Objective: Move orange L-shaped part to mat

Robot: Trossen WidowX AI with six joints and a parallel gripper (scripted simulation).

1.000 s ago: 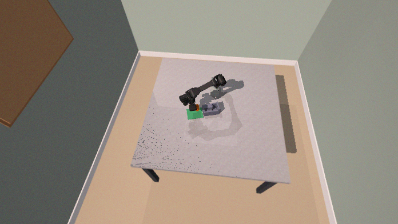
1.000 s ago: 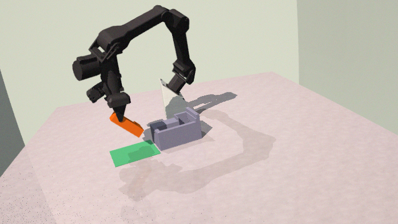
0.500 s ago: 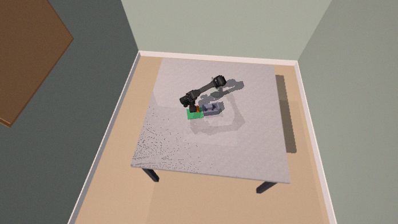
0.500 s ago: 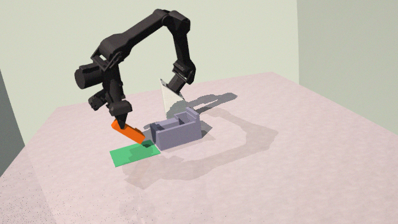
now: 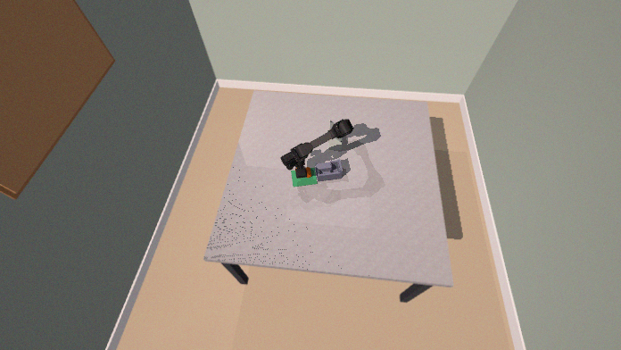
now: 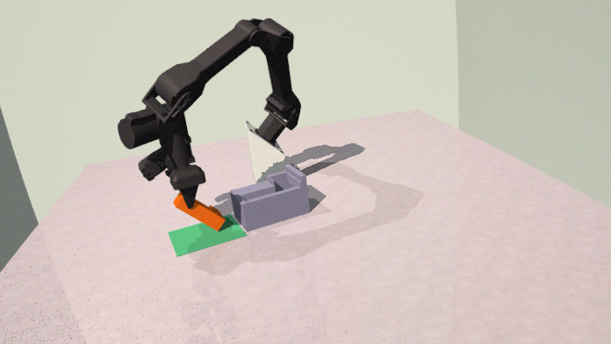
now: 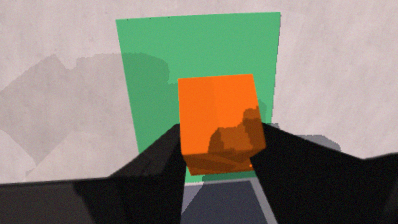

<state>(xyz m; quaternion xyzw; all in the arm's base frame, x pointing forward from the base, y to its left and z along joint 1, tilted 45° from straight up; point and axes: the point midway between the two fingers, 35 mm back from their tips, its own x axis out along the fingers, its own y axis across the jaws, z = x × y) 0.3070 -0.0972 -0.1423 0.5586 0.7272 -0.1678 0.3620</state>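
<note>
My gripper tip is now 1 cm past the green mat, 2 cm to the right of it and 9 cm above it. The rest, counted from my gripper tip: orange L-shaped part 2 cm behind, 2 cm to the left, 3 cm below.
</note>
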